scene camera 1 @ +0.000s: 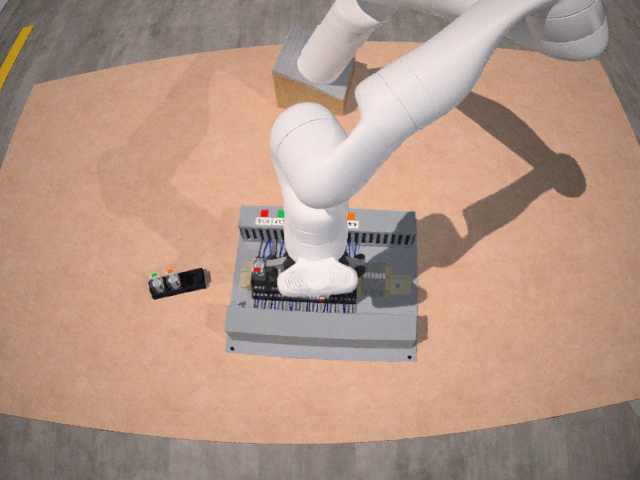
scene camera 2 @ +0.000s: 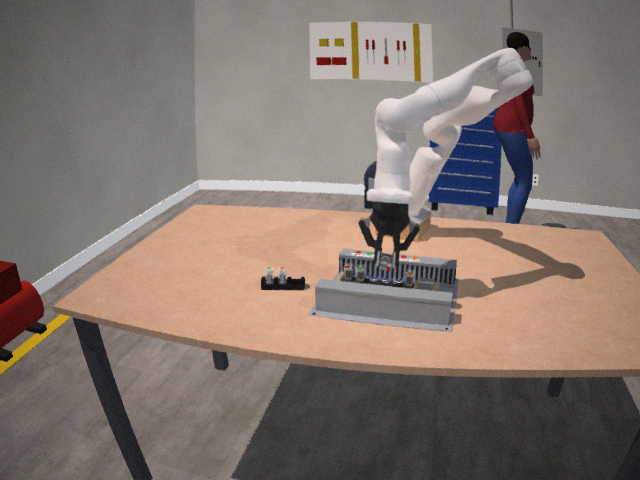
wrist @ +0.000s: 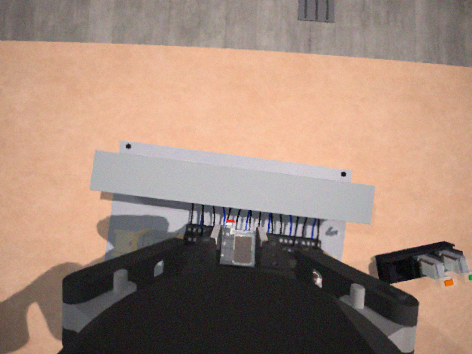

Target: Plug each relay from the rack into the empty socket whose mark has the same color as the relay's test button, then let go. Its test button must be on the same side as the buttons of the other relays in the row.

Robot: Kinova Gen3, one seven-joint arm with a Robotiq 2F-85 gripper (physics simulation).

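Places are measured from the arm's base along level axes (x ahead, y left, z up), in metres.
Pixels of known places: gripper, between the fingertips: point(scene camera 2: 385, 266) point(wrist: 238, 237); arm's base, origin of its link: point(scene camera 1: 318, 67).
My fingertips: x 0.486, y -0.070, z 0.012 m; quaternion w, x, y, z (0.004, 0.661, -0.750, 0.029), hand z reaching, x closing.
For each thing: its top centre in the pictures, then the offset to it from my fingertips. "*": a spot on its surface instead.
- black rack, centre of its top: point(scene camera 1: 174, 280) point(wrist: 427, 267) point(scene camera 2: 282, 278) 0.084 m back, 0.244 m right, 0.077 m down
- green-button relay, centre of its top: point(scene camera 1: 154, 278) point(scene camera 2: 268, 269) 0.081 m back, 0.276 m right, 0.052 m down
- orange-button relay, centre of its top: point(scene camera 1: 170, 275) point(wrist: 448, 276) point(scene camera 2: 282, 269) 0.084 m back, 0.244 m right, 0.052 m down
- red-button, centre of its top: point(scene camera 1: 257, 265) point(scene camera 2: 348, 265) 0.071 m back, 0.086 m right, 0.031 m down
- green-button, centre of its top: point(scene camera 2: 360, 266) 0.065 m back, 0.057 m right, 0.031 m down
- orange-button, centre of its top: point(scene camera 2: 410, 271) 0.042 m back, 0.058 m left, 0.029 m down
- front duct, centre of its top: point(wrist: 234, 187) point(scene camera 1: 320, 324) point(scene camera 2: 385, 290) 0.041 m ahead, 0.000 m left, 0.037 m down
- slotted rear duct, a spot on its surface: point(scene camera 1: 385, 222) * 0.118 m back, 0.132 m left, 0.037 m down
My gripper point(scene camera 2: 386, 259) point(wrist: 238, 237) is shut on a relay point(scene camera 2: 385, 262) point(wrist: 243, 250) with a red test button, upright above the socket row. The button faces the front duct. The hand hides the fingertips in scene camera 1. A black rack point(scene camera 1: 194, 279) point(scene camera 2: 294, 283) point(wrist: 399, 266) left of the panel holds a green-button relay point(scene camera 1: 157, 284) point(scene camera 2: 269, 275) and an orange-button relay point(scene camera 1: 173, 281) point(scene camera 2: 282, 275). In scene camera 2, red-button point(scene camera 2: 348, 273), green-button point(scene camera 2: 360, 274) and orange-button point(scene camera 2: 409, 279) relays stand in the row. Red point(scene camera 2: 358, 252), green point(scene camera 2: 369, 253), red point(scene camera 2: 403, 256) and orange point(scene camera 2: 414, 257) marks show behind; the middle marks are hidden.
The grey panel has a front duct point(scene camera 1: 320, 326) point(scene camera 2: 382, 305) point(wrist: 230, 182) and a slotted rear duct point(scene camera 1: 385, 222) close around the row. Thin blue and black wires run between ducts and sockets. The arm's base block point(scene camera 1: 310, 95) stands at the back of the table.
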